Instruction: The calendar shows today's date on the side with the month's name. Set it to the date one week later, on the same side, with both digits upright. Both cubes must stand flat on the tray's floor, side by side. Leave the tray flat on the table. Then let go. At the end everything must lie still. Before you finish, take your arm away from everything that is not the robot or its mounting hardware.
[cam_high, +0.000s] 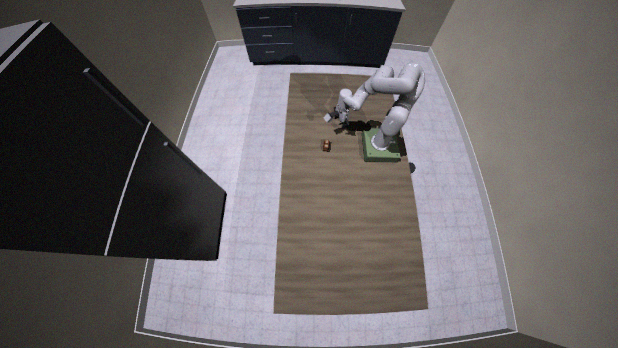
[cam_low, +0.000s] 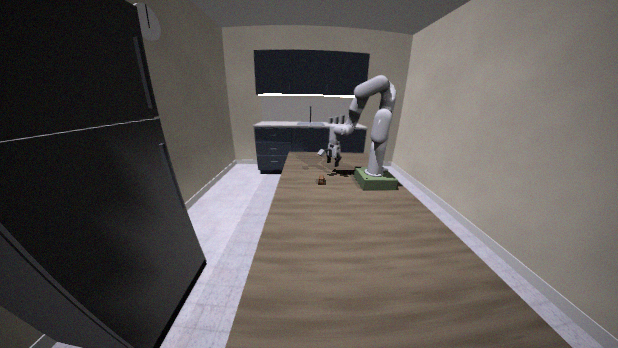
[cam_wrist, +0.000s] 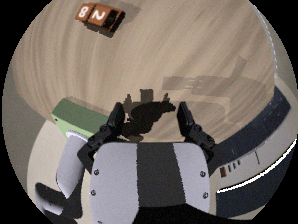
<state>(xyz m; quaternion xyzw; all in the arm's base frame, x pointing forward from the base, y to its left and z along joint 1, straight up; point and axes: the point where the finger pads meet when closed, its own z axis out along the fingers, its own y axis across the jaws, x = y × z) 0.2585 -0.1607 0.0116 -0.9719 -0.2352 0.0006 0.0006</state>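
The calendar cube is 10 cm ahead of my hand, 13 cm to the left of it and 6 cm below it. Round my hand: calendar tray: 10 cm ahead, 14 cm to the left, 8 cm below.
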